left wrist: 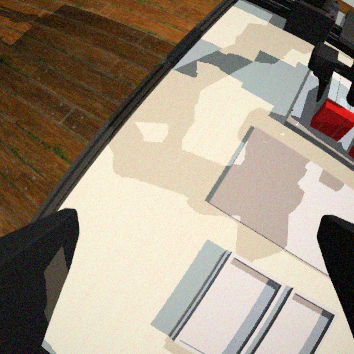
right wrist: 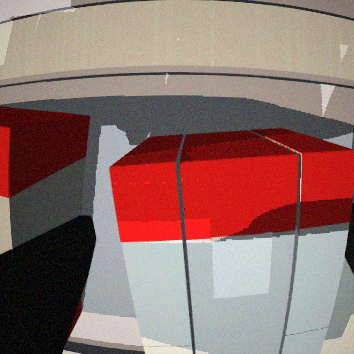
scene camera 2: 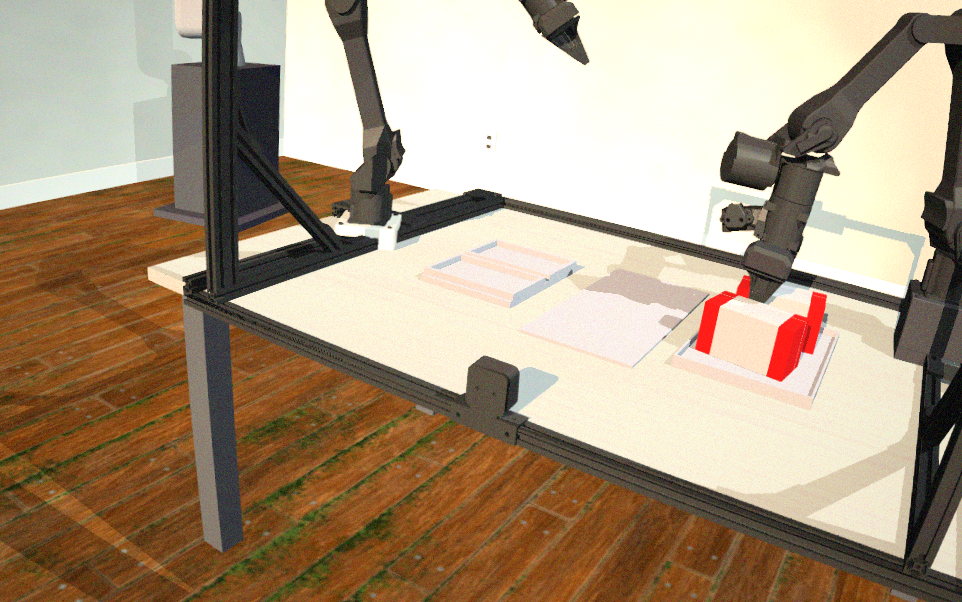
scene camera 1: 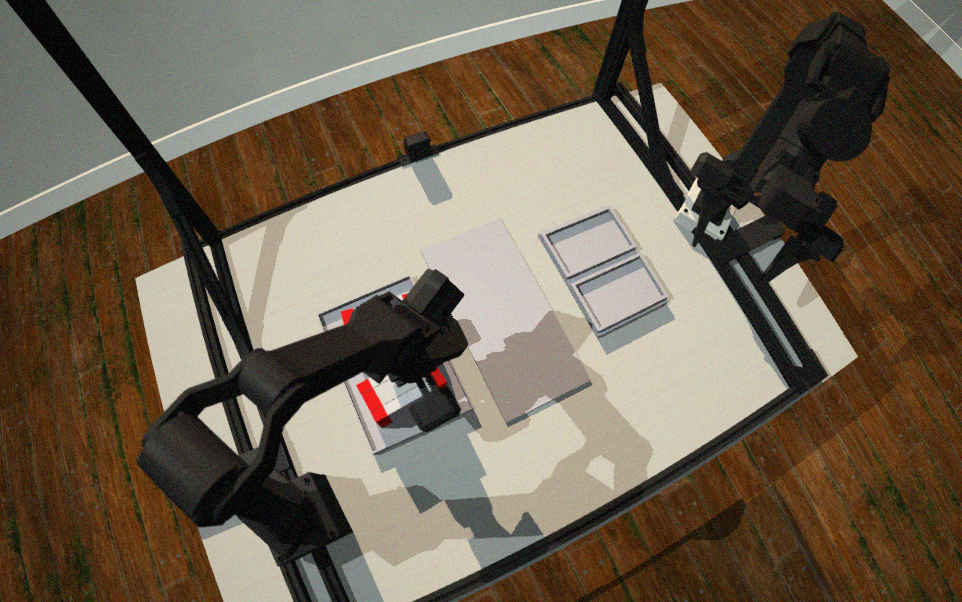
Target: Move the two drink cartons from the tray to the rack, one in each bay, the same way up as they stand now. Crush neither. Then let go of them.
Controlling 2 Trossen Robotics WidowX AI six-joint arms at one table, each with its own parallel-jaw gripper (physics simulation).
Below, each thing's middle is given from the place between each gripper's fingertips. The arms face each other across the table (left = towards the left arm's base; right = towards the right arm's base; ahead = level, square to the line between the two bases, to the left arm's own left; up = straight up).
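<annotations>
Pale flat mat (scene camera 1: 526,359): my left hand is 33 cm above it, 19 cm past it and 15 cm to the left of it. Counted from that same left hand, the grey tray (scene camera 2: 799,388) is 32 cm below, 24 cm behind and 35 cm to the right. Going by their middles, of the things named here the pale flat mat is the nearest to my left hand.
The grey tray has my right hand 4 cm above it, 6 cm past it and 2 cm to the left of it. The pale flat mat is 18 cm to the left of my right hand, 5 cm below it and 1 cm behind it. Going by their middles, of the things named here the grey tray is the nearest to my right hand.
</annotations>
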